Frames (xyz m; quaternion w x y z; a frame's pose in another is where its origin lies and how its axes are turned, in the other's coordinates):
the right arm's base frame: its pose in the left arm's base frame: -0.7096 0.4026 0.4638 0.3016 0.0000 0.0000 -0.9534
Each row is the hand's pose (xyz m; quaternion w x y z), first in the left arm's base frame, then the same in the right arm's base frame.
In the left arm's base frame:
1: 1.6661 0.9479 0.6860 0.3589 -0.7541 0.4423 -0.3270
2: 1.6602 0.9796 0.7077 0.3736 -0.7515 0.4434 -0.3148
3: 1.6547 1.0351 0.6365 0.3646 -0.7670 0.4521 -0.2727
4: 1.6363 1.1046 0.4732 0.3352 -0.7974 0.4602 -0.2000
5: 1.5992 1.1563 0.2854 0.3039 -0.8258 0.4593 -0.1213
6: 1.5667 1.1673 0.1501 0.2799 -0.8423 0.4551 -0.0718
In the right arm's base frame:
1: -2.2571 0.9202 0.2222 0.4200 -0.6491 -0.5856 0.2436
2: -2.2705 0.8909 0.2439 0.4128 -0.6494 -0.5828 0.2613
3: -2.2979 0.8424 0.1727 0.3700 -0.6624 -0.5949 0.2654
4: -2.3228 0.7749 0.0094 0.2918 -0.6793 -0.6215 0.2593
5: -2.3222 0.7113 -0.1784 0.2073 -0.6870 -0.6488 0.2532
6: -2.3020 0.6836 -0.3137 0.1529 -0.6879 -0.6658 0.2452

